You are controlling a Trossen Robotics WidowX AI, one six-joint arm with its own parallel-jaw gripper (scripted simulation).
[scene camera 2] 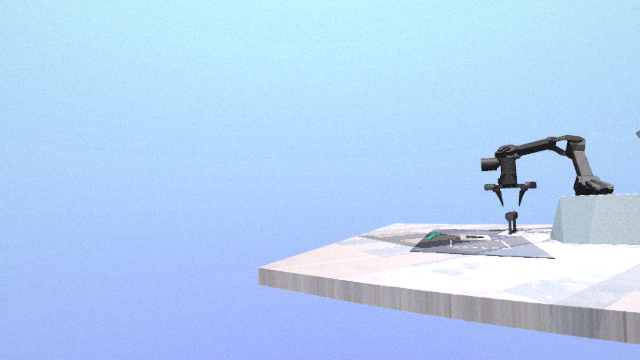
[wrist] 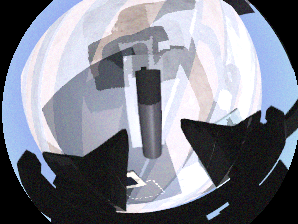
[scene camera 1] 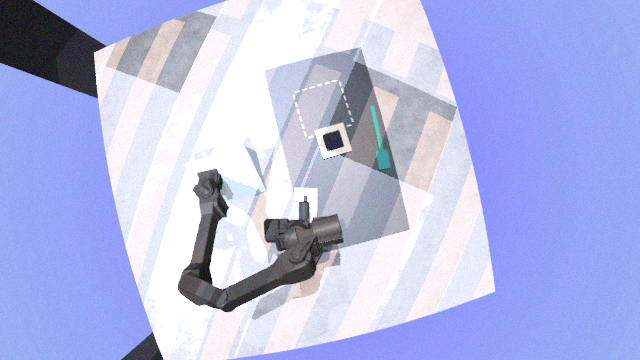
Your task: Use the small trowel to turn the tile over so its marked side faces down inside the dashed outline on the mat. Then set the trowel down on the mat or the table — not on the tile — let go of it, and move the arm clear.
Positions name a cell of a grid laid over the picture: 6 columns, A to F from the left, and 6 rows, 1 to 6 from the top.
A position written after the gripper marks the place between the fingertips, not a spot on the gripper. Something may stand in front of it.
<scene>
The gripper (scene camera 2: E4) is open and holds nothing.
The gripper also shows in the wrist view (wrist: D4).
</scene>
